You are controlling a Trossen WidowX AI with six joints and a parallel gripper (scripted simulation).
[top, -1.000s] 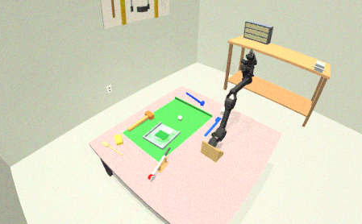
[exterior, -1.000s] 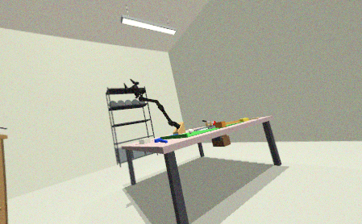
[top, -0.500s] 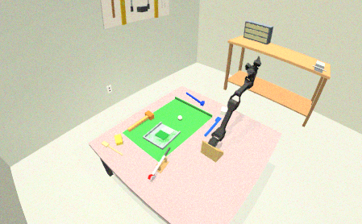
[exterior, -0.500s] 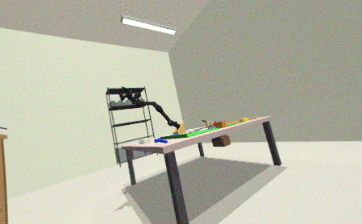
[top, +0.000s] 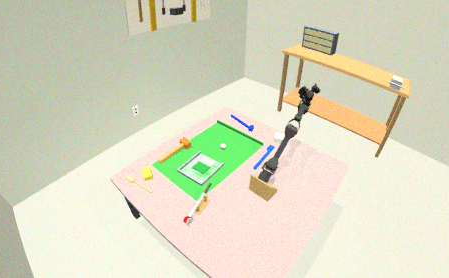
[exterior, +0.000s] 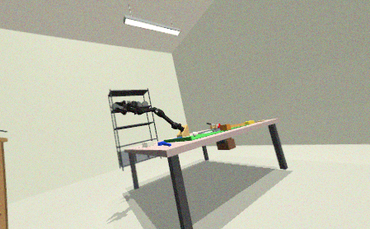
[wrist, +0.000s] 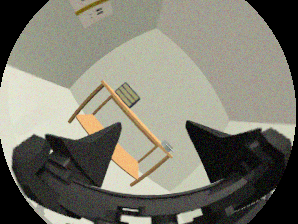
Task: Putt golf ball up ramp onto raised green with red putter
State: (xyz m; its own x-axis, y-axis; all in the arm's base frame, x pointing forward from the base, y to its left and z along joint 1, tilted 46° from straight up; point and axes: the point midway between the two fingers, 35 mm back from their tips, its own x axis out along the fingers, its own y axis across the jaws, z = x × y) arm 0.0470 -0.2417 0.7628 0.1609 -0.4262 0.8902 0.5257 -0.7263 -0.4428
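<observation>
The putter is 1110 mm to the left of my gripper tip, 400 mm below it and 220 mm ahead of it. Round my gripper tip: yellow block: 1110 mm to the left, 690 mm ahead, 450 mm below; white box: 440 mm below, 200 mm to the left, 130 mm ahead.
</observation>
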